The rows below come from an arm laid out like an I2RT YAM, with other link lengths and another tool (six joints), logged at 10 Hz.
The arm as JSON. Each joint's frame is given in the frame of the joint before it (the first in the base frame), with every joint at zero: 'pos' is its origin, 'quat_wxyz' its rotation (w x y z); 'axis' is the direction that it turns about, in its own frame. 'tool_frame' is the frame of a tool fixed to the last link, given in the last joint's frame.
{
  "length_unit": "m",
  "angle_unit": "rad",
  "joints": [
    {
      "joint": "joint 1",
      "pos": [
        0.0,
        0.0,
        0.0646
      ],
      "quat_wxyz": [
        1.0,
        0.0,
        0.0,
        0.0
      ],
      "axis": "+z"
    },
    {
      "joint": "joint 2",
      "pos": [
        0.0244,
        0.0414,
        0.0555
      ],
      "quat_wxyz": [
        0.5,
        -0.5,
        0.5,
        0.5
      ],
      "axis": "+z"
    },
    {
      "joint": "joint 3",
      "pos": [
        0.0,
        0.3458,
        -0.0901
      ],
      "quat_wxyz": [
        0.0,
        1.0,
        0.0,
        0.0
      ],
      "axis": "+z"
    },
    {
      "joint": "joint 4",
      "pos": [
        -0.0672,
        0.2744,
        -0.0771
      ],
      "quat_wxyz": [
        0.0,
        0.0,
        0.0,
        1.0
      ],
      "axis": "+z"
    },
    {
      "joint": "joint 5",
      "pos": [
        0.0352,
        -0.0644,
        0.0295
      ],
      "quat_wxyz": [
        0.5,
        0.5,
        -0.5,
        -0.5
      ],
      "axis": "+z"
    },
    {
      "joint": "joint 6",
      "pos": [
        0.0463,
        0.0,
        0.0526
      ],
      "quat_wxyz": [
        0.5,
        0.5,
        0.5,
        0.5
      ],
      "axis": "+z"
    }
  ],
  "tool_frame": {
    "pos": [
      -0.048,
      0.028,
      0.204
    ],
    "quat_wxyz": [
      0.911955,
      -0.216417,
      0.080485,
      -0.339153
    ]
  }
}
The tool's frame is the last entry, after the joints.
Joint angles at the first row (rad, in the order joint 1, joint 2, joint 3, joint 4, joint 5, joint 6):
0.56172, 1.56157, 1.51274, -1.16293, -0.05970, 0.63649
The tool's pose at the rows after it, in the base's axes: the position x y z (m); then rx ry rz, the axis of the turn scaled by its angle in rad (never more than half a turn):
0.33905, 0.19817, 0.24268, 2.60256, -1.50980, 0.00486
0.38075, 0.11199, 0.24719, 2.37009, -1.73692, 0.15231
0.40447, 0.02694, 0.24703, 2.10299, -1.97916, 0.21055
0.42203, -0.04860, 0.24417, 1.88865, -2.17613, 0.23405
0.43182, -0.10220, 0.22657, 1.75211, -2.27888, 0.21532
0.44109, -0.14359, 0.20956, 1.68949, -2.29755, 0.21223
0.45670, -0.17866, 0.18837, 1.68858, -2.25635, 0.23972
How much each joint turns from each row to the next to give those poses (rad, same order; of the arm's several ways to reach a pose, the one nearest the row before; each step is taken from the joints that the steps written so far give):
-0.15639, -0.00037, 0.08739, -0.08852, 0.08355, -0.05911
-0.15109, -0.00041, 0.02245, 0.00079, 0.14075, 0.00378
-0.15564, 0.00726, -0.00075, 0.01679, 0.09919, 0.05151
-0.16136, 0.02137, -0.00533, 0.05569, 0.03472, 0.02365
-0.11977, 0.04043, -0.02287, 0.06635, 0.00038, -0.00189
-0.08546, 0.05342, -0.00002, 0.05839, -0.00077, -0.04770
-0.06064, 0.06562, 0.00002, 0.08734, 0.00077, -0.09001

